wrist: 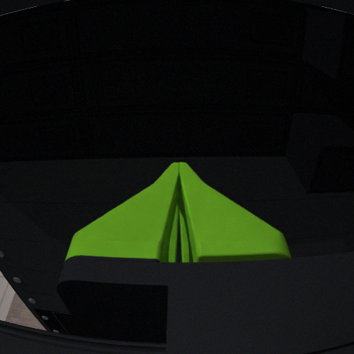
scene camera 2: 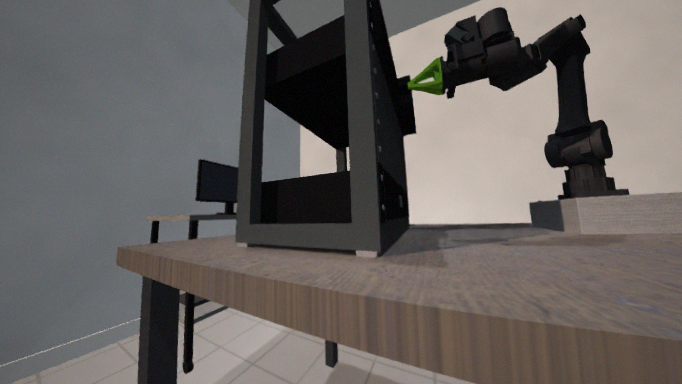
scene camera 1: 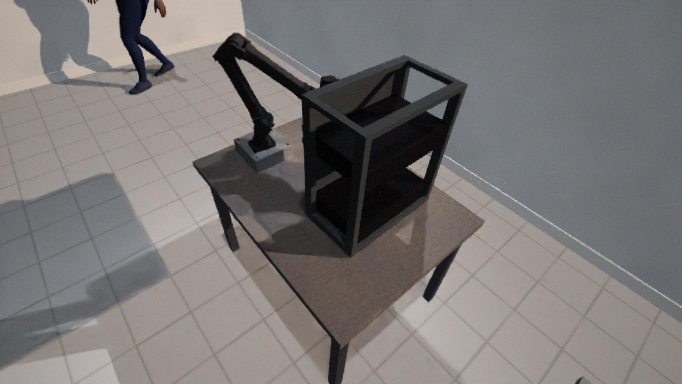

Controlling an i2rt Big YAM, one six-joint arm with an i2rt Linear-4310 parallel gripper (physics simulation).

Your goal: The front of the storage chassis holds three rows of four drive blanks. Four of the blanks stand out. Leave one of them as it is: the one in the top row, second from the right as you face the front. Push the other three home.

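Frame: origin at the arm's base, x right, y back, z down, level; metres.
Where they show: gripper, between the fingertips: (scene camera 2: 407, 86); arm's base, origin of its link: (scene camera 2: 589, 198) (scene camera 1: 262, 144).
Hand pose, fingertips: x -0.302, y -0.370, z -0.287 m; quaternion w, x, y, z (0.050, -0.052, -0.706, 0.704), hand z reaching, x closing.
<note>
Each offset is from my fingertips to the top centre of the thing. "pt": to the spot under its first point. Level surfaces: height alone.
The storage chassis {dx +0.029, dy -0.191, dz -0.233 m} (scene camera 1: 358, 190) (scene camera 2: 361, 125) (wrist: 55, 187) stands upright on the table, its front facing the arm. In the wrist view the rows of blanks are very dark, with faint outlines. A protruding blank (wrist: 332, 170) shows at the right edge in the lower row; another raised block (wrist: 322, 42) shows faintly above it. In scene camera 2 a dark block {pt dx +0.127, dy -0.032, dz +0.007 m} (scene camera 2: 408, 115) stands out from the front; how many blanks it comprises cannot be told. My green gripper (scene camera 2: 410, 85) (wrist: 178, 174) is shut and empty, its tip close to the protruding parts; contact is unclear. Scene camera 1 hides the fingers.
The arm's base (scene camera 1: 262, 152) (scene camera 2: 600, 212) is fixed on the wooden table {dz +0.365 m} (scene camera 1: 390, 290) (scene camera 2: 450, 290), before the chassis front. The chassis's open frame rises beside the gripper. A person (scene camera 1: 134, 40) stands on the floor beyond the table; a monitor (scene camera 2: 217, 181) stands on another desk.
</note>
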